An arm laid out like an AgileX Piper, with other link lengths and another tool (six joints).
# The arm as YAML. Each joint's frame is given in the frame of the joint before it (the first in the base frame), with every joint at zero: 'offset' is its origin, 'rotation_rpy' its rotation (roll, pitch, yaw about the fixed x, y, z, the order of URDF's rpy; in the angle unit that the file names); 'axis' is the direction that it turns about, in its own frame. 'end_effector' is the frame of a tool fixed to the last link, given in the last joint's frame.
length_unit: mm
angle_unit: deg
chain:
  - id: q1
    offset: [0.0, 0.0, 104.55]
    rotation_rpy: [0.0, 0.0, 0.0]
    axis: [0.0, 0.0, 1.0]
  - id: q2
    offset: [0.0, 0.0, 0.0]
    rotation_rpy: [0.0, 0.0, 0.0]
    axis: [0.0, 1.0, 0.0]
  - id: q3
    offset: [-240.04, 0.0, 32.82]
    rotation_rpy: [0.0, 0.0, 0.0]
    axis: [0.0, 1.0, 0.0]
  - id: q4
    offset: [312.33, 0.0, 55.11]
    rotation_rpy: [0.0, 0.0, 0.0]
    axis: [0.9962, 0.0, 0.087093]
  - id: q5
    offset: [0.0, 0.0, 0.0]
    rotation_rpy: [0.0, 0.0, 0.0]
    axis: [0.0, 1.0, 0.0]
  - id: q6
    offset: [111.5, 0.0, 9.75]
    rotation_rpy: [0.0, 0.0, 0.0]
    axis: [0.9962, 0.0, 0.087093]
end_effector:
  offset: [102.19, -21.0, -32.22]
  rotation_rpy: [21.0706, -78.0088, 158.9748]
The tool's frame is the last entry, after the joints.
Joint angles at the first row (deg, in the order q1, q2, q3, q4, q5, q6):
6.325, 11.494, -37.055, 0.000, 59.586, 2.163
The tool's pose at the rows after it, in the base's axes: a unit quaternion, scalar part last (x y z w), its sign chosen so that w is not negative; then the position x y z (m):
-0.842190, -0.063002, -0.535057, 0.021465, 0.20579, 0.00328, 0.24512
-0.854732, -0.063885, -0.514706, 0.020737, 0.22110, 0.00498, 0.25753
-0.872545, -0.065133, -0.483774, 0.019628, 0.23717, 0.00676, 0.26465
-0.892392, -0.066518, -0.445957, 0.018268, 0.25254, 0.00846, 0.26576
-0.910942, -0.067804, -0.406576, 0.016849, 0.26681, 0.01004, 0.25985
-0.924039, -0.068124, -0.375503, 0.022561, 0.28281, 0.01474, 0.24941
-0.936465, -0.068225, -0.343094, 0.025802, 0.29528, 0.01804, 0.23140
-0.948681, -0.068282, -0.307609, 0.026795, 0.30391, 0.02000, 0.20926
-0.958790, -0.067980, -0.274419, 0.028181, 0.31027, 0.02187, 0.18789
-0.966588, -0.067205, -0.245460, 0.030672, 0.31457, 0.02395, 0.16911
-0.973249, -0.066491, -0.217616, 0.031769, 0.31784, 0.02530, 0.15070
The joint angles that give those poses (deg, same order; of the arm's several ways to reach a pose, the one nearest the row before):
6.325, 18.973, -42.923, 0.000, 60.389, 2.200
6.327, 26.816, -48.894, -0.002, 61.259, 2.202
6.326, 35.033, -55.091, -0.001, 63.334, 2.201
6.324, 42.900, -60.824, 0.000, 66.100, 2.199
6.324, 49.803, -65.148, 0.001, 68.513, 2.199
6.324, 55.793, -68.033, 0.786, 69.249, 2.199
6.326, 60.668, -69.052, 1.297, 69.356, 2.201
6.324, 65.011, -69.166, 1.569, 69.419, 2.199
6.324, 68.979, -69.167, 1.880, 69.419, 2.199
6.325, 72.421, -69.186, 2.308, 69.419, 2.200
6.324, 75.745, -69.186, 2.574, 69.369, 2.199

